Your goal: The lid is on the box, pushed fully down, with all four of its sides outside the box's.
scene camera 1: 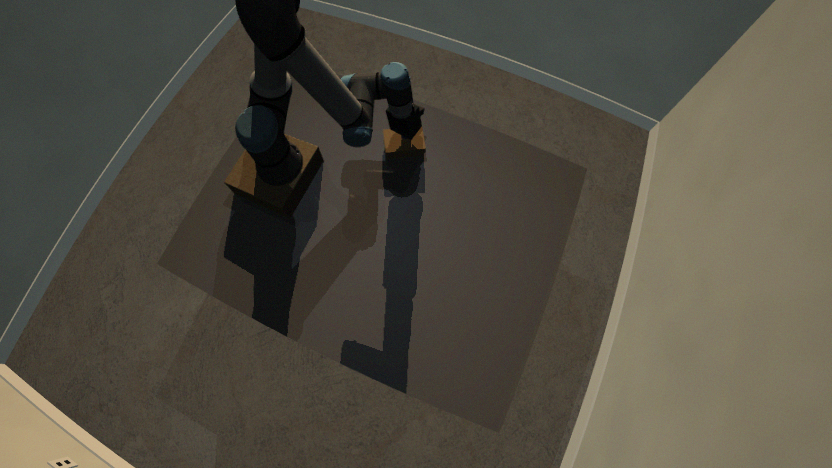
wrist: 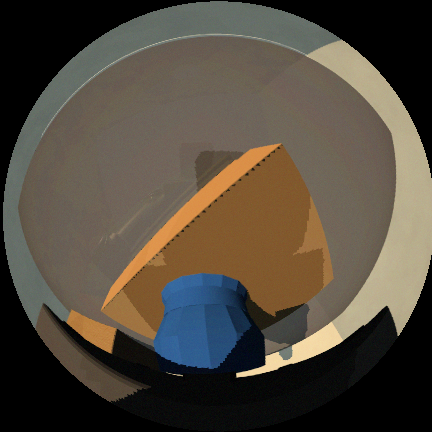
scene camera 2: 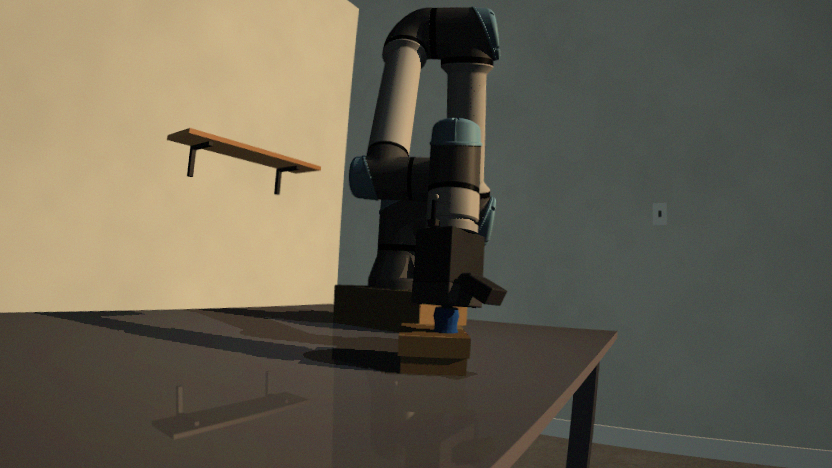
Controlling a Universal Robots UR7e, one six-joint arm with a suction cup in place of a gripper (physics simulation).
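Observation:
The orange-brown lid sits on top of the box and looks about level in scene camera 2. Its left and right edges stand slightly outside the box's there. The lower part of the box shows below the lid's rim; whether the lid is fully down, and how its far sides sit, I cannot tell. My gripper, a blue suction cup, stands upright on the lid's top, touching it, with suction off. In scene camera 1 the arm hides the cup.
The lid and box stand on the brown table. The arm's orange-brown base block stands nearby, behind them in scene camera 2. A wall shelf is at the left in that view.

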